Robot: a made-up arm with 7 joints.
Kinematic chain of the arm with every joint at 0, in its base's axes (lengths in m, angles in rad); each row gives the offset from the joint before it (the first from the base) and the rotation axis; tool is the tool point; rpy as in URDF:
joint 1: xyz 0 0 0 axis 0.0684 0.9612 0.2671
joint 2: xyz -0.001 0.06 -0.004 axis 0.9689 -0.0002 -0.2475
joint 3: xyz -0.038 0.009 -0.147 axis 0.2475 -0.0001 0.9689
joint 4: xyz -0.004 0 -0.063 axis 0.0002 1 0
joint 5: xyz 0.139 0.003 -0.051 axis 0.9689 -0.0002 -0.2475
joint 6: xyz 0.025 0 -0.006 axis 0.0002 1 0
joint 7: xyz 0.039 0 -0.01 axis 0.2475 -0.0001 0.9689
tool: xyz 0 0 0 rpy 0 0.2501 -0.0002
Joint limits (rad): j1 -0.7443..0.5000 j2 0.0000..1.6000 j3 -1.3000..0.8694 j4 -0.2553..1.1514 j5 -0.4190..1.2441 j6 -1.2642..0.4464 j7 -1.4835..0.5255
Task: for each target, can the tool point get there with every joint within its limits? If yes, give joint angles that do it. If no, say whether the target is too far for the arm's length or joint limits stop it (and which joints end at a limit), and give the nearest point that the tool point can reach.
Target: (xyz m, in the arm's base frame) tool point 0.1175 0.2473 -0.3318
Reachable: yes | joints -0.0705 0.5572 -0.0519 0.6328 -0.0238 0.1407 -0.5858
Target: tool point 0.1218 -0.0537 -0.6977
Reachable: no: too far | nearest point 0.0759 -0.0059 -0.4166 | short by 0.289 m
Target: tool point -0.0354 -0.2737 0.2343
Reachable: no: joint limits stop it (at a limit: joint 1, joint 2, joint 4) | nearest point 0.1042 -0.1392 -0.1072 | short by 0.393 m
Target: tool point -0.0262 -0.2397 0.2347
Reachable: no: joint limits stop it (at a limit: joint 1, joint 2, joint 4) | nearest point 0.1109 -0.1351 -0.1031 | short by 0.379 m
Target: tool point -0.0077 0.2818 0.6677
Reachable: no: too far | nearest point 0.0816 0.2637 0.2360 | short by 0.441 m
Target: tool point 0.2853 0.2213 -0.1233
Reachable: yes | joints -0.5303 0.5525 0.2820 0.1304 1.0551 0.0849 0.3442
